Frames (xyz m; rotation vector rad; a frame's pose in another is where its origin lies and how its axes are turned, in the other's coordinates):
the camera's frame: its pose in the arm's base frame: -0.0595 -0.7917 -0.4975 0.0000 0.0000 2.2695
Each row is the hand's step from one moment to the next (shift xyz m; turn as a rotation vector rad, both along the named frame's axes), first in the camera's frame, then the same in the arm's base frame.
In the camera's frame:
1: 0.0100 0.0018 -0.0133 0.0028 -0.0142 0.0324
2: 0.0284 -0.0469 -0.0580 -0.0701 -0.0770 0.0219
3: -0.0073 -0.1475 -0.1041 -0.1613 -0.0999 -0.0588
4: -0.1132 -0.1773 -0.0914 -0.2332 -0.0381 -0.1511
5: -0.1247 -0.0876 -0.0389 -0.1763 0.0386 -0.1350
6: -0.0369 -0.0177 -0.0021 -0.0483 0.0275 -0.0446
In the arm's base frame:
1: -0.0078 0.0065 -0.0133 0.0091 0.0113 0.0324
2: 0.0176 0.0519 -0.0580 0.1040 -0.0041 0.0219
3: 0.1176 0.0893 -0.1041 0.1802 -0.0592 -0.0588
4: 0.2086 0.0274 -0.0914 0.1792 -0.1540 -0.1511
5: 0.1473 -0.0391 -0.0389 0.0838 -0.1598 -0.1350
6: 0.0373 -0.0169 -0.0021 0.0100 -0.0547 -0.0446

